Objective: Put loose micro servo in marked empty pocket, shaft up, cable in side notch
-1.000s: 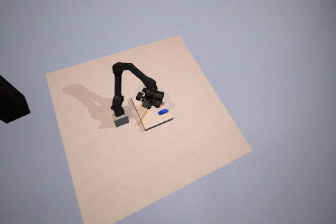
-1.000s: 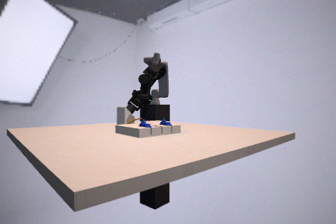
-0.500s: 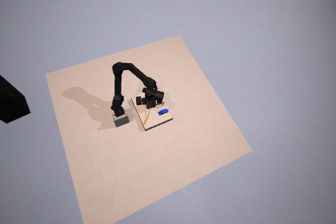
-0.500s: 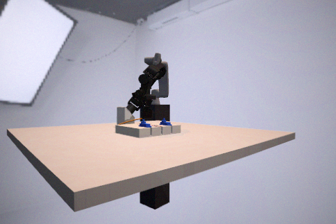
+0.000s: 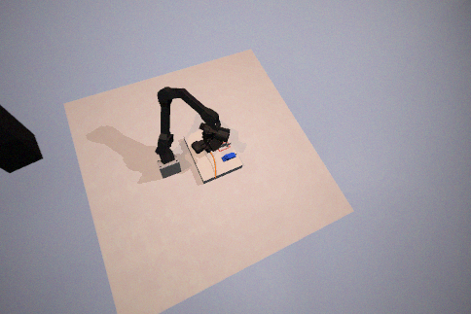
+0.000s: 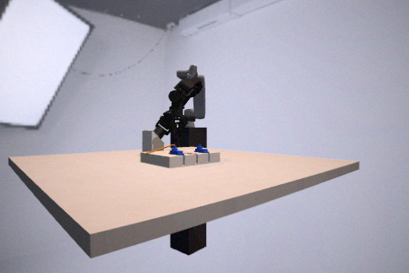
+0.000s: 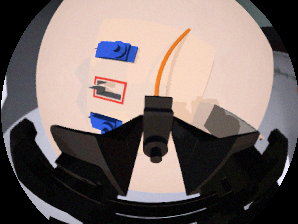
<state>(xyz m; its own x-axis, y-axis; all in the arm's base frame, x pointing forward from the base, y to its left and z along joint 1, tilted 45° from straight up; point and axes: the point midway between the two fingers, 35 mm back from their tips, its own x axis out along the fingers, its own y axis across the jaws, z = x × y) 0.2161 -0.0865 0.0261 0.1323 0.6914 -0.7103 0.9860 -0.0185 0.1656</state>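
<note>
My gripper tip is now 100 mm above the deck and 10 mm past it.
</note>
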